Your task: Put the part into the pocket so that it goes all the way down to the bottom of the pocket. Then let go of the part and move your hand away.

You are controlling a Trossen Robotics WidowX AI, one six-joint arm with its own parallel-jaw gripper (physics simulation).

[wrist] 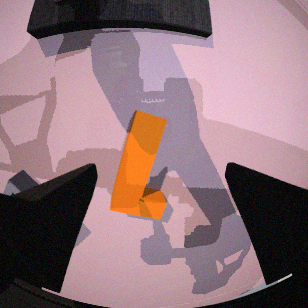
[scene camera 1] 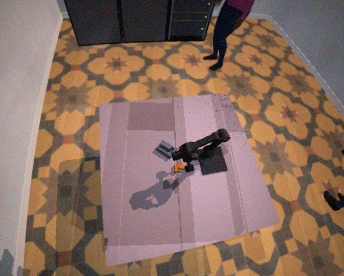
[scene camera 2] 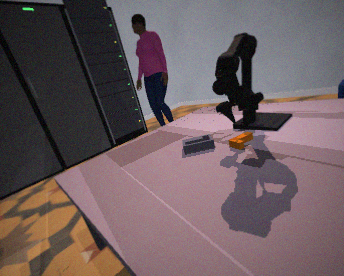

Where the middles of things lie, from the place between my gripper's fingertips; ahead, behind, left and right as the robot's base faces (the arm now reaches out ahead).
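Counted from my hand, the orange part [wrist: 129, 195] is 7 cm below, 2 cm to the right and 2 cm ahead.
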